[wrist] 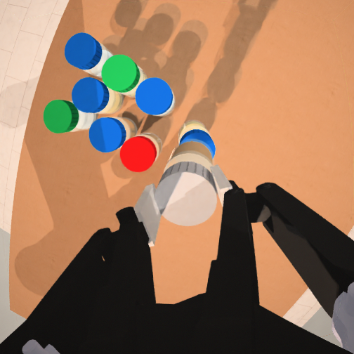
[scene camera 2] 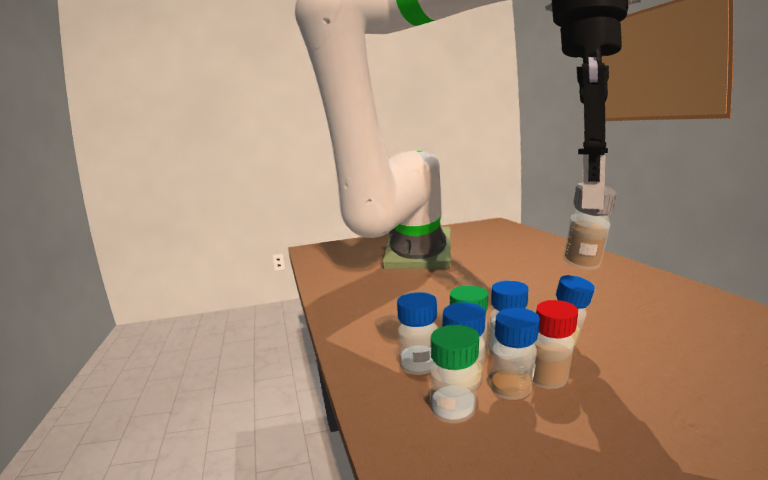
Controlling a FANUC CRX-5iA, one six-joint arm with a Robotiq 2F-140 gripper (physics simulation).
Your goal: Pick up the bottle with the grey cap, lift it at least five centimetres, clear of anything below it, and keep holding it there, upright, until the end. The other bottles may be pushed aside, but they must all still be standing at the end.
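Places are measured from the arm's base along level axes (x left, y ahead, z down), in centimetres.
Pixels of known places: gripper, fingertip midpoint: [scene camera 2: 592,204]; arm's base, link origin: [scene camera 2: 418,243].
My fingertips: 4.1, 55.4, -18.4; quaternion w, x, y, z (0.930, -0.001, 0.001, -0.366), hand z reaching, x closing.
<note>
Ahead of a thing's pixels: the offset from my fingertips to its top centre, as dx, dy, dz. Level surfaces: height alone.
The bottle with the grey cap @[+0.2, -0.5, -2.6] [scene camera 2: 586,240] [wrist: 188,200], holding brown powder, hangs above the table. In the scene view it is roughly upright, its top leaning slightly right. My gripper [scene camera 2: 593,195] [wrist: 185,187] is shut on its cap, one pale finger pad on each side. A blue-capped bottle @[+0.2, -3.1, +11.6] [scene camera 2: 574,291] [wrist: 198,142] is below it; a small gap shows between them in the scene view, while they overlap in the wrist view. That blue cap looks tilted in the scene view. Its lower body is partly hidden behind the red-capped bottle @[-7.2, +2.2, +12.4] [scene camera 2: 556,318] [wrist: 138,153], which stands.
To the left stand blue-capped bottles @[-22.2, -9.0, +12.4] [scene camera 2: 416,309] @[-18.1, -3.1, +12.4] [scene camera 2: 463,319] @[-13.0, +1.5, +12.4] [scene camera 2: 516,328] @[-8.5, -6.8, +12.4] [scene camera 2: 509,295] and green-capped bottles @[-21.8, +2.0, +12.4] [scene camera 2: 454,346] @[-14.7, -8.0, +12.4] [scene camera 2: 468,297], close together on the brown table @[dz +22.9] [scene camera 2: 668,350]. The robot's base plate [scene camera 2: 416,263] is at the table's back edge.
</note>
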